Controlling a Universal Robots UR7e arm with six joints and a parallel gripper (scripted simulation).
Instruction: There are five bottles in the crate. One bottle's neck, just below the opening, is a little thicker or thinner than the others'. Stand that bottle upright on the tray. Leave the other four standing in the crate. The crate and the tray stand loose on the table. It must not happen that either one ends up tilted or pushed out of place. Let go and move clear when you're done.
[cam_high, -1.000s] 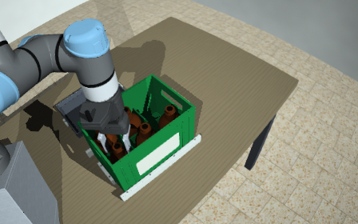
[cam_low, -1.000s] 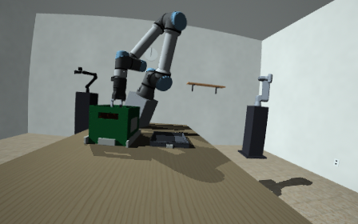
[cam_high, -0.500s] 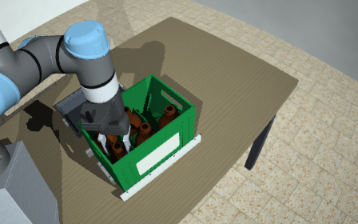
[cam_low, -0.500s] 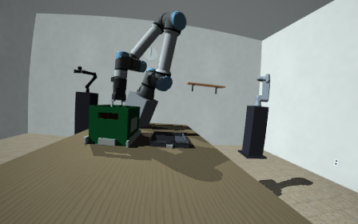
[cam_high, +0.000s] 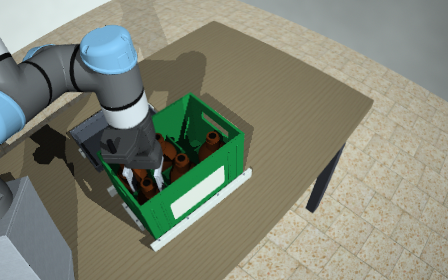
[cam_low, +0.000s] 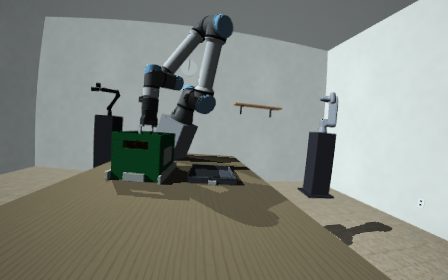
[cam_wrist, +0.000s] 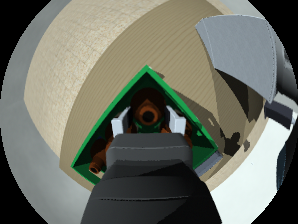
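Right now the crate is 9 cm ahead of my hand, 8 cm below it and 5 cm to the left of it. Round my hand: dark grey tray 33 cm to the left, 15 cm below, 5 cm ahead.
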